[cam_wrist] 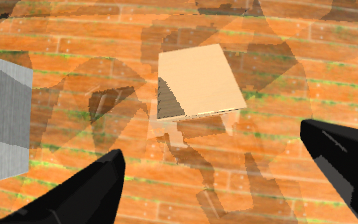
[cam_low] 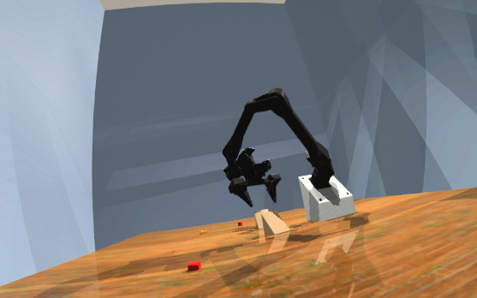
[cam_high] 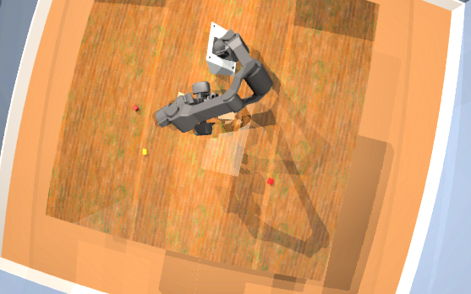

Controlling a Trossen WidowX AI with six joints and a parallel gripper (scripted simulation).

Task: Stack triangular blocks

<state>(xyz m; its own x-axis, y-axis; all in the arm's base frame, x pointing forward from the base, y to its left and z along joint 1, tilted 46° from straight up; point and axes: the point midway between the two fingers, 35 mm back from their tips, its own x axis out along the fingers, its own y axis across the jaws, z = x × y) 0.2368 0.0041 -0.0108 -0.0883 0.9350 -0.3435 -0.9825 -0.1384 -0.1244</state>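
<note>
My gripper tip is now 1 cm past the wooden triangular block, 3 cm to the right of it and 7 cm above it. The rest, counted from my gripper tip: yellow cube (20 cm ahead, 28 cm to the right, 8 cm below).
</note>
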